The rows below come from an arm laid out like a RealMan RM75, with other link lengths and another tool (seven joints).
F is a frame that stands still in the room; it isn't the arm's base.
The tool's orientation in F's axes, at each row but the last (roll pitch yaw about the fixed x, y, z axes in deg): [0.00 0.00 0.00]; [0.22 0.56 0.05]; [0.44 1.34 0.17]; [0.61 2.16 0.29]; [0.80 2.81 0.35]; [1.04 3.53 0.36]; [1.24 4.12 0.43]
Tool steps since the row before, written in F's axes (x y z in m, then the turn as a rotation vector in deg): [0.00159 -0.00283 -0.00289 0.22 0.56 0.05]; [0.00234 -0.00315 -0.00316 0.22 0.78 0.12]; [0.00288 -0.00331 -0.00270 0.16 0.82 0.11]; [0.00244 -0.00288 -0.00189 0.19 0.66 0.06]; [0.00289 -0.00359 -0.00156 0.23 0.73 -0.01]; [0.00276 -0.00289 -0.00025 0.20 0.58 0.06]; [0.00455 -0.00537 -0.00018 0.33 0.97 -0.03]
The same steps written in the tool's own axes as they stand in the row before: [0.00159 -0.00283 -0.00289 0.22 0.56 0.05]; [0.00237 -0.00316 -0.00312 0.22 0.78 0.12]; [0.00293 -0.00334 -0.00261 0.16 0.82 0.11]; [0.00249 -0.00291 -0.00177 0.19 0.66 0.06]; [0.00294 -0.00363 -0.00137 0.23 0.73 -0.01]; [0.00275 -0.00291 -0.00003 0.20 0.58 0.06]; [0.00451 -0.00540 0.00026 0.34 0.97 -0.03]
